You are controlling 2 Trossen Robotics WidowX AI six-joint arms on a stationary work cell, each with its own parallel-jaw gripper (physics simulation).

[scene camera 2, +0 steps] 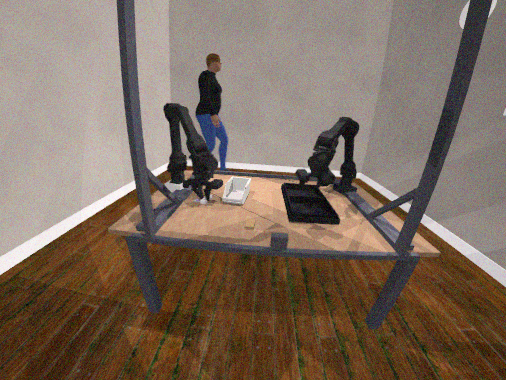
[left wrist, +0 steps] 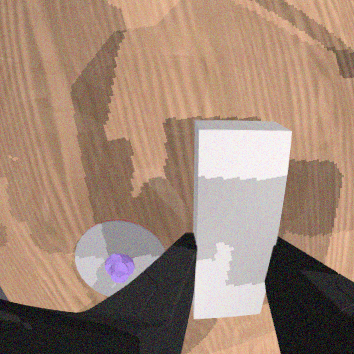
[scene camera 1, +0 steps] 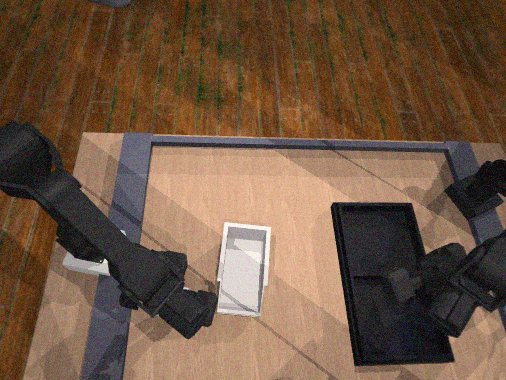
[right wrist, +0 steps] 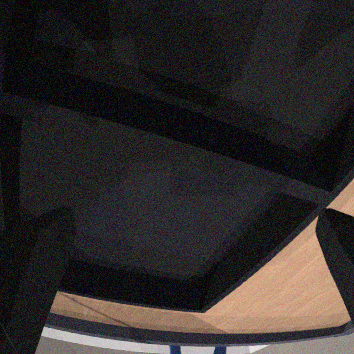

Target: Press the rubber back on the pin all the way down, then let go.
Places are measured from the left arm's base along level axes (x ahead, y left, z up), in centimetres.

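Pixels of known places: left gripper, between the fingertips: (scene camera 2: 205, 200) (left wrist: 229, 245); right gripper, between the fingertips: (scene camera 2: 308, 188) (scene camera 1: 399, 269) (right wrist: 200, 222); left arm's base, origin of its link: (scene camera 2: 177, 181); right arm's base, origin of its link: (scene camera 2: 345, 185) (scene camera 1: 477, 192).
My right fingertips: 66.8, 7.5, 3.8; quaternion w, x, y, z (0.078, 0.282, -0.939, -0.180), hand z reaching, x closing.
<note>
For each thing: its middle in the pictures, then the offset to it from my right fingertips, as dx, dy, dz. "*": a spot on its surface instead.
- rubber, middle of its body: (left wrist: 233, 230) -45.7, -15.0, -7.0
- rubber's tip, a spot on its surface: (scene camera 2: 203, 200) * -45.7, -17.8, -6.5
- pin, middle of its body: (left wrist: 119, 270) -49.6, -16.7, -7.4
- round grey disc, middle of its body: (left wrist: 119, 268) -49.6, -16.6, -7.4
- black tray, middle of its body: (right wrist: 187, 132) (scene camera 1: 387, 275) (scene camera 2: 305, 199) -0.3, +0.4, -6.1
- white open bin, middle of its body: (scene camera 1: 243, 269) (scene camera 2: 237, 190) -33.6, -5.7, -4.3
- small wooden block, middle of its body: (scene camera 2: 250, 224) -20.4, -28.1, -7.2
My left gripper (scene camera 1: 206, 307) (scene camera 2: 205, 193) (left wrist: 229, 245) is shut on the rubber (left wrist: 240, 197), a tall white block that sticks out beyond the fingers. In scene camera 2 the rubber's tip (scene camera 2: 203, 200) shows just below the fingers. The pin (left wrist: 119, 267) is a short purple stub standing on a round grey disc (left wrist: 135, 239) on the table. In the left wrist view it lies to the left of the rubber, apart from it. In scene camera 1 the gripper hides both. My right gripper (scene camera 1: 402, 284) (scene camera 2: 303, 176) (right wrist: 200, 222) is open and empty over the black tray (scene camera 1: 341, 245) (scene camera 2: 290, 205) (right wrist: 140, 168).
A white open bin (scene camera 1: 248, 228) (scene camera 2: 229, 190) stands just right of the left gripper. A small wooden block (scene camera 2: 249, 224) lies near the table's front. Grey frame posts (scene camera 2: 132, 113) stand at the corners. A person (scene camera 2: 210, 98) walks behind the table.
</note>
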